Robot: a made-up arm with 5 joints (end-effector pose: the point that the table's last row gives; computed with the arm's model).
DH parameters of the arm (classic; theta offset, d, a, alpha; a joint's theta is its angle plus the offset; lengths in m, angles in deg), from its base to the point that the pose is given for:
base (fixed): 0 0 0.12 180
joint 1: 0 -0.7 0.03 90
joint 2: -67.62 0 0.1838 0
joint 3: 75.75 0 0.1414 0
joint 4: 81.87 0.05 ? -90
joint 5: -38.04 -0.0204 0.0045 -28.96
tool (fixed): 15.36 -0.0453 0 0
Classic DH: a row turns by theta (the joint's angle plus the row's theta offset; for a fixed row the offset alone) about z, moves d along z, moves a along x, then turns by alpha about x.
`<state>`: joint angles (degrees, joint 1 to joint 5).
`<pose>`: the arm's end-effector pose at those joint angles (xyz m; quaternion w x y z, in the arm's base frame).
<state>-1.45 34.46 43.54 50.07 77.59</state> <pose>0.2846 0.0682 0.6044 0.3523 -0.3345 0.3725 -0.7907</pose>
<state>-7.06 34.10 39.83 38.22 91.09</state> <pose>0.3004 0.0824 0.6022 0.5352 -0.2534 0.3218 -0.7388</pose>
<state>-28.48 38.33 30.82 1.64 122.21</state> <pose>0.3156 0.1605 0.5978 0.8972 -0.0536 0.0690 -0.4328</pose>
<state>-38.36 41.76 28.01 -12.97 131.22</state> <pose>0.3002 0.1991 0.5962 0.9567 0.0229 -0.0324 -0.2884</pose>
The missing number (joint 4, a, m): -0.03
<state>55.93 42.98 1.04 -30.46 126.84</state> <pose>0.3508 -0.2593 0.6587 0.3769 0.0737 -0.3959 -0.8341</pose>
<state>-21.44 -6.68 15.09 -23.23 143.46</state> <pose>0.3575 0.1360 0.8618 0.7225 0.3705 -0.4990 -0.3029</pose>
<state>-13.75 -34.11 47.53 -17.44 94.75</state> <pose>0.2843 0.1002 0.8414 0.6271 0.5396 -0.1939 -0.5272</pose>
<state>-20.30 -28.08 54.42 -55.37 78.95</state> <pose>0.2619 0.1203 0.8427 0.5196 0.7442 -0.1408 -0.3954</pose>
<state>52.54 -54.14 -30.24 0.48 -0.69</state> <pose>0.1349 0.0955 1.0576 0.2180 0.9464 -0.2355 -0.0372</pose>
